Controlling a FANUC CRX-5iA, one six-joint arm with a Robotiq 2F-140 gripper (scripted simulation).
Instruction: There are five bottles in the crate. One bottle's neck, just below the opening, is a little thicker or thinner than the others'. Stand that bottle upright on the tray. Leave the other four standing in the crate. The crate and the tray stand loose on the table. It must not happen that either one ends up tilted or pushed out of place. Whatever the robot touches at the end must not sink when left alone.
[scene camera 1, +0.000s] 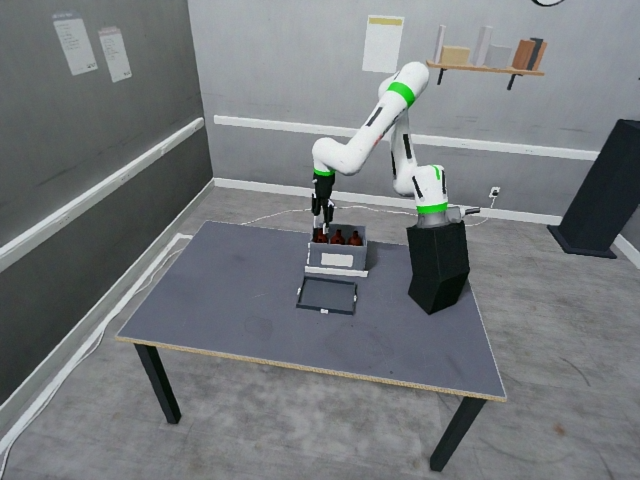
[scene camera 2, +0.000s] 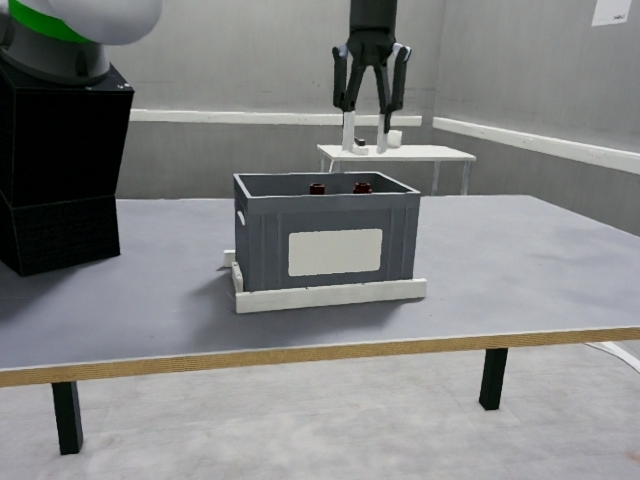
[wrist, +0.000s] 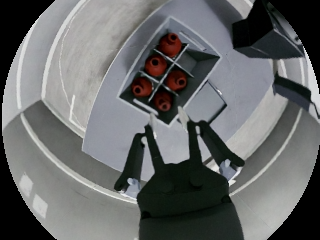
Scene:
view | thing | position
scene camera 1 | my gripper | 320, 229
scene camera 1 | dark tray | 337, 296
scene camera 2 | my gripper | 364, 151
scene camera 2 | grey crate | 285, 238
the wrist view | my gripper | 166, 114
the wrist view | grey crate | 199, 63
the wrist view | dark tray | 208, 104

